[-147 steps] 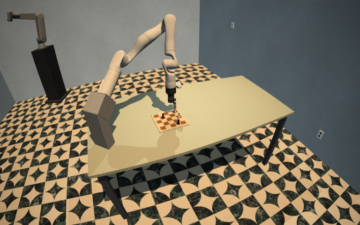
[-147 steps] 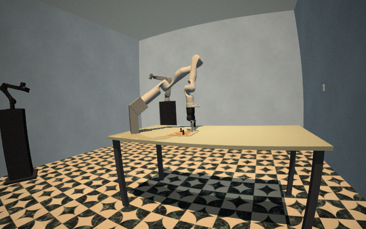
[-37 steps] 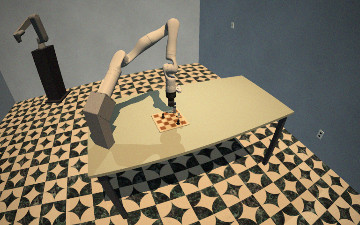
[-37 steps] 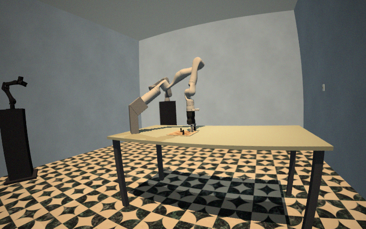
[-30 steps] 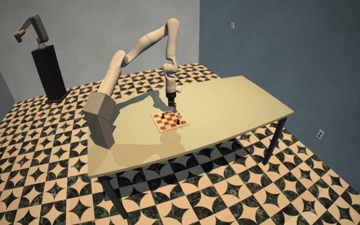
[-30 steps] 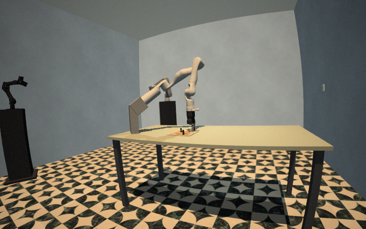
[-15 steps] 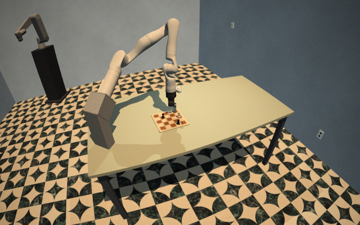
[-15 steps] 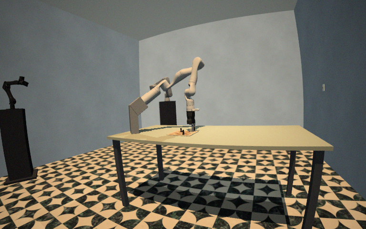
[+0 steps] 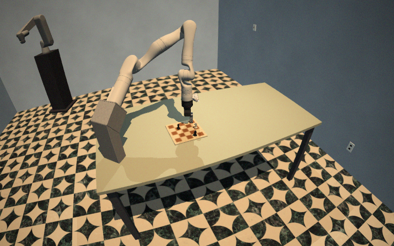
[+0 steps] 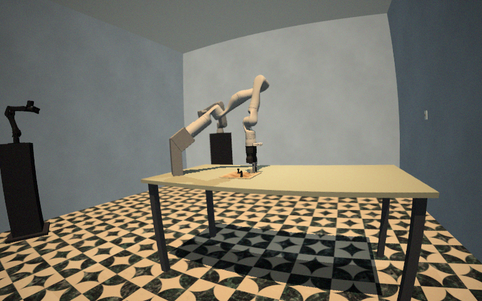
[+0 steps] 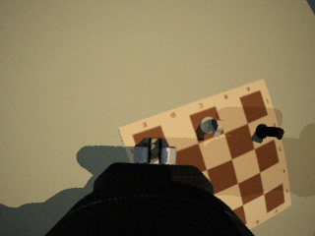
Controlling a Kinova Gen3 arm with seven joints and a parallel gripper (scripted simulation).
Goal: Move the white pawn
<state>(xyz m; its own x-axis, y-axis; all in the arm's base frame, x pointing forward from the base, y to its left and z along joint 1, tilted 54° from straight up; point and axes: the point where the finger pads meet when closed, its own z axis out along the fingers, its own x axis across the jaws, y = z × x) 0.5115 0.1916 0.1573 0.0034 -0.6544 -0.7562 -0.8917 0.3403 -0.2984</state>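
Now: hand 40 mm past the chessboard, 90 mm to the left of it and 30 mm above it. The rest, counted from my hand: pale grey piece 30 mm ahead, 70 mm to the right, 10 mm below; then white pawn 10 mm below.
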